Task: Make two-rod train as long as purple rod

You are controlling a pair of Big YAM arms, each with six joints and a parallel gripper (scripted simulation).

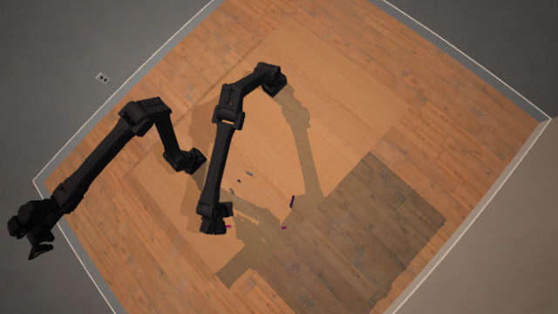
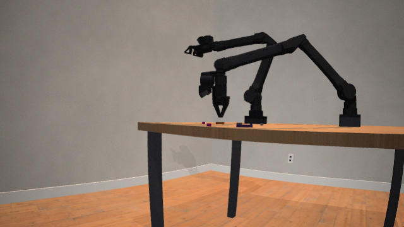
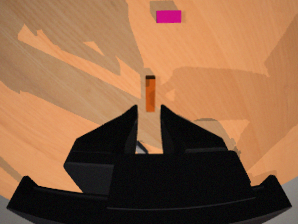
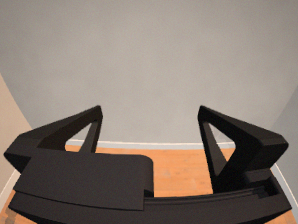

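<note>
The orange rod is 4 cm below my left hand. Also, from my left hand: blue rod 13 cm to the left, 8 cm behind, 4 cm below; then purple rod 25 cm to the left, 18 cm ahead, 4 cm below; then magenta rod 6 cm to the right, 5 cm ahead, 4 cm below.
</note>
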